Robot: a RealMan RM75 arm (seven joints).
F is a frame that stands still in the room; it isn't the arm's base.
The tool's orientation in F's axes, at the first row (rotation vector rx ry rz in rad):
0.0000 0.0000 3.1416
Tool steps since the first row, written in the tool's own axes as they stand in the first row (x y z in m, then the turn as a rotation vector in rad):
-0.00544 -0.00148 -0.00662 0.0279 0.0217 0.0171
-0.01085 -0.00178 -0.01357 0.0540 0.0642 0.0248
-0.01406 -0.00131 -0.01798 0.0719 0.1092 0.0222
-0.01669 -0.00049 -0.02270 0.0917 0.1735 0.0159
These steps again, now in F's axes. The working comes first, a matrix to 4 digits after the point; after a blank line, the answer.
The tool's axes in the first row as the columns of a matrix, in F's axes (used below as rounded here):
-1.0000 0.0000 0.0000
0.0000 -1.0000 0.0000
0.0000 0.0000 1.0000

0.00544 0.00148 -0.00662 -0.0279 -0.0217 0.0171
0.01085 0.00178 -0.01357 -0.0540 -0.0642 0.0248
0.01406 0.00131 -0.01798 -0.0719 -0.1092 0.0222
0.01669 0.00049 -0.02270 -0.0917 -0.1735 0.0159

